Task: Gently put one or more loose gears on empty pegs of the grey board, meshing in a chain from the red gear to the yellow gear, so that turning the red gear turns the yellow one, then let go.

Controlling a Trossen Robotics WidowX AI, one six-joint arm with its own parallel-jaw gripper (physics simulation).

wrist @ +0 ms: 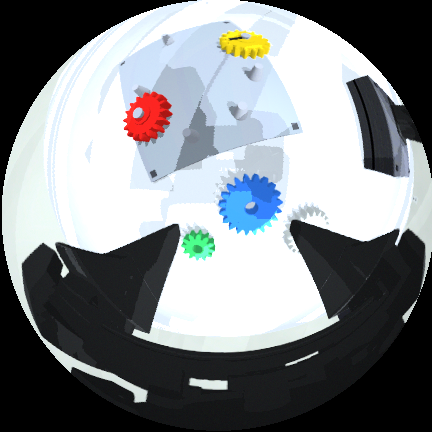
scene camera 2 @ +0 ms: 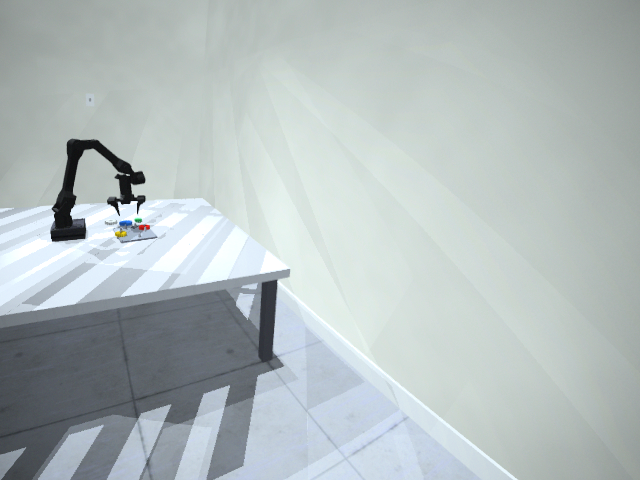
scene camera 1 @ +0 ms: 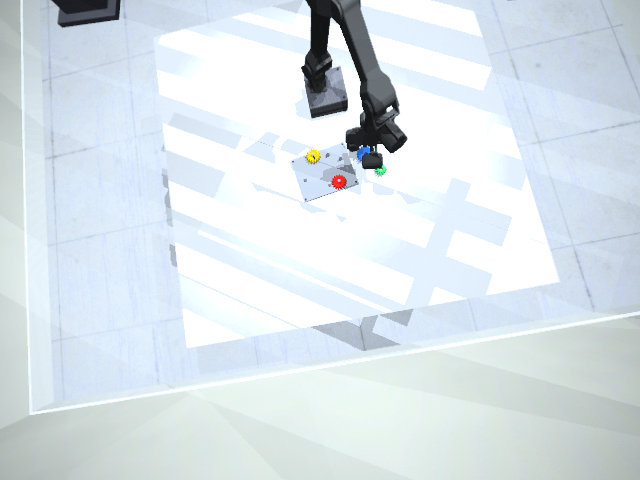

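Pixels of known places: gripper, fingertip midpoint: (wrist: 236, 227) (scene camera 2: 128, 215) (scene camera 1: 368, 153); arm's base at its link origin: (scene camera 2: 63, 225) (scene camera 1: 318, 84).
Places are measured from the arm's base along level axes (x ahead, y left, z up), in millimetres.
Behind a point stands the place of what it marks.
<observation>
The grey board (scene camera 1: 317, 188) @(x 377, y -23, z -48 mm) (wrist: 175, 155) @(x 333, y 105, z -48 mm) (scene camera 2: 144, 236) @(x 364, y -64, z -48 mm) lies on the table with a red gear (scene camera 1: 339, 181) @(x 364, y 59, z -27 mm) (scene camera 2: 144, 227) @(x 362, y 20, z -30 mm) (wrist: 147, 116) @(x 352, y 63, z -32 mm) and a yellow gear (scene camera 1: 313, 156) @(x 261, y -31, z -29 mm) (scene camera 2: 120, 234) @(x 254, y -50, z -37 mm) (wrist: 244, 44) @(x 256, y -18, z -33 mm) on pegs, apart from each other. Several bare pegs show in the wrist view. Beside the board lie a large blue gear (scene camera 1: 362, 152) @(x 255, y 148, z -40 mm) (scene camera 2: 125, 223) @(x 261, y 140, z -42 mm) (wrist: 250, 204) @(x 263, y 154, z -39 mm), a small green gear (scene camera 1: 381, 169) @(x 329, y 211, z -38 mm) (scene camera 2: 138, 220) @(x 324, y 197, z -45 mm) (wrist: 198, 245) @(x 324, y 217, z -54 mm) and a white gear (scene camera 2: 111, 222) @(x 187, y 174, z -45 mm) (wrist: 306, 215) @(x 194, y 172, z -42 mm). My gripper (scene camera 2: 128, 214) @(x 278, y 164, z -7 mm) (wrist: 236, 227) @(x 278, y 164, z -7 mm) is open and empty, above the loose gears. In the wrist view one fingertip partly covers the white gear.
The arm's base (scene camera 1: 326, 98) @(x 60, y 27, z 1 mm) (scene camera 2: 68, 230) @(x 29, y -45, z -9 mm) stands on the white table (scene camera 1: 258, 289) @(x 736, y -252, z -56 mm) (scene camera 2: 206, 268) @(x 604, y -453, z -56 mm) behind the board. A dark object (scene camera 1: 87, 12) shows at the top left of the first scene view. The table's corner and leg (scene camera 2: 267, 320) show in the second scene view.
</observation>
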